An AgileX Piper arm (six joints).
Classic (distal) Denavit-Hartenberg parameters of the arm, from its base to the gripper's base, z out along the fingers. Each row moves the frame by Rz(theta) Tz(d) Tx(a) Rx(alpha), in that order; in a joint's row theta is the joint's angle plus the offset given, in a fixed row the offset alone. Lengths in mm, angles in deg.
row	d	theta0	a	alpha
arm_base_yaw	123	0	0	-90
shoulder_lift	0	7.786	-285.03	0
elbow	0	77.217	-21.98	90
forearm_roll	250.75	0	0	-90
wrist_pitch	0	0	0	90
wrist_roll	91	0	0	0
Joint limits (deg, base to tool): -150..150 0..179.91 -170..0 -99.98..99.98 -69.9..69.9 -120..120
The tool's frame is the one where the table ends.
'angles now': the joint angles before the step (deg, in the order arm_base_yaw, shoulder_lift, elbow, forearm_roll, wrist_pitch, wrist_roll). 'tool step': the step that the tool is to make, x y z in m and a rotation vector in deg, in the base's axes. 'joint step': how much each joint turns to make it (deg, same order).
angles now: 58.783 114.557 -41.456 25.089 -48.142 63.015
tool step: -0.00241 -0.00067 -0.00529 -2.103 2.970 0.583
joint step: 0.000 -0.001 0.001 -0.001 3.686 0.000
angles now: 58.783 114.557 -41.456 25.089 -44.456 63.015
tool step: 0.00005 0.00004 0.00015 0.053 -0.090 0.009
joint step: 0.000 -0.001 0.002 -0.028 -0.102 0.001
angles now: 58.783 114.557 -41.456 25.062 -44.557 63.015
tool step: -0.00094 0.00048 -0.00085 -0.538 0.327 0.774
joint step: 0.000 -0.002 0.001 -0.717 0.693 -0.001
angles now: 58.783 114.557 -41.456 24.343 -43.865 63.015
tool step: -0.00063 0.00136 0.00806 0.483 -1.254 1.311
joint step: 0.000 -1.344 0.001 -1.163 0.153 -0.502
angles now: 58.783 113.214 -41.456 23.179 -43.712 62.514
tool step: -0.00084 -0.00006 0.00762 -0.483 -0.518 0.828
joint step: -0.001 -1.623 0.000 0.000 1.509 -1.420
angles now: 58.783 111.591 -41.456 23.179 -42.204 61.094
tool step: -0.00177 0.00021 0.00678 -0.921 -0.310 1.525
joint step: 0.000 -1.591 0.001 -0.705 2.040 -1.318
